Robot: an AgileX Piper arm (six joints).
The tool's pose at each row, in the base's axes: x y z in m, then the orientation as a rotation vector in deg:
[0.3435 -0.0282 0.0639 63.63 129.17 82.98]
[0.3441 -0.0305 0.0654 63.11 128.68 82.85]
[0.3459 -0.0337 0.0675 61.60 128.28 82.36]
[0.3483 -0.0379 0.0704 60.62 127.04 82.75]
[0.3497 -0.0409 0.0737 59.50 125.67 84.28]
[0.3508 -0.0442 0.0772 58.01 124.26 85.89]
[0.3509 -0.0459 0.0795 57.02 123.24 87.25]
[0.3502 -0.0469 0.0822 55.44 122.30 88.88]
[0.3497 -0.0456 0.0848 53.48 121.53 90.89]
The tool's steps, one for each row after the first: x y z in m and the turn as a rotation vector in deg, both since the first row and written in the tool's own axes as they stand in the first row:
[-0.0017 0.0011 -0.0019 -0.37 -0.36 -0.45]
[-0.0048 0.0030 -0.0041 -0.76 -0.80 -1.71]
[-0.0089 0.0057 -0.0070 -1.88 -1.27 -2.40]
[-0.0113 0.0085 -0.0098 -3.52 -1.08 -2.83]
[-0.0137 0.0113 -0.0131 -5.28 -0.81 -3.49]
[-0.0146 0.0129 -0.0152 -6.61 -0.47 -3.82]
[-0.0143 0.0147 -0.0176 -8.09 0.17 -4.47]
[-0.0125 0.0170 -0.0183 -9.67 1.24 -5.22]

